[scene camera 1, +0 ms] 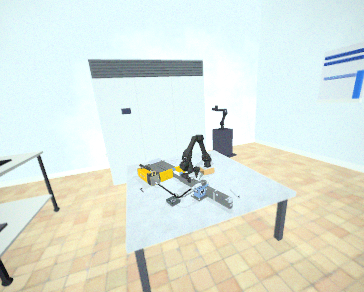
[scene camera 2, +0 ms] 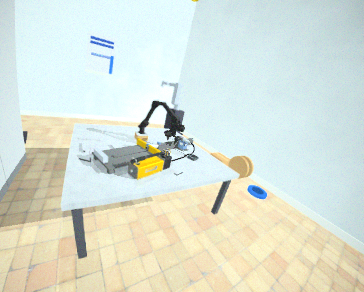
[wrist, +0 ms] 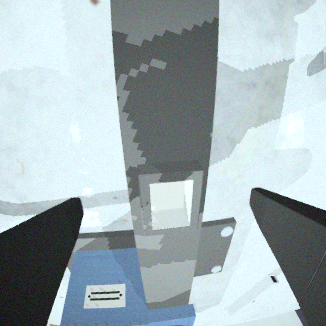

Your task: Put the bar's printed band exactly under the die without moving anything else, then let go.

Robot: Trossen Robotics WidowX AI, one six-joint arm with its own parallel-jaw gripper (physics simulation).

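Frame: origin at the arm's base, x ahead, y left, z up, level; centimetres.
Where they show: gripper, fingertip midpoint: (scene camera 1: 193, 180) (scene camera 2: 170, 142) (wrist: 166, 201); arm's base at its link origin: (scene camera 1: 207, 166) (scene camera 2: 141, 132).
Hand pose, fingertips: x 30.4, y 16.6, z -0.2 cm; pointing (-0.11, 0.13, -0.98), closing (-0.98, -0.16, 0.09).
Each offset is from my fingertips to the centre of the thing. "pt": to the spot under its first point. Level surfaces: height alone.
My gripper (scene camera 1: 191, 177) (scene camera 2: 171, 136) (wrist: 166, 201) is open, with nothing between its fingers. In the wrist view its fingers stand on either side of a long grey beam (wrist: 165, 110) (scene camera 1: 220, 197), which has a rectangular window @[pt dx -0.2, dy -0.1, dz +0.4 cm] (wrist: 171, 205) showing white. The blue machine @[pt dx +4.9, dy +11.6, dz -3.3 cm] (wrist: 95, 270) (scene camera 1: 199, 192) (scene camera 2: 185, 145) with a pale label stands against the beam's lower left, below the left finger's tip. A grey plate @[dz -5.8 cm] (wrist: 215, 247) with white screws shows right of the beam. I cannot make out the bar's printed band or the die, nor tell whether the beam is the bar or its guide.
A yellow and grey machine (scene camera 1: 165, 173) (scene camera 2: 150, 168) stands beside the arm. A small black box @[pt dx +24.3, dy +7.3, dz -6.4 cm] (scene camera 1: 173, 200) (scene camera 2: 192, 157) lies near the blue machine, with a dark cable. The arm's base stands on a wooden block (scene camera 1: 207, 171) (scene camera 2: 141, 135). Dark shadows cross the beam.
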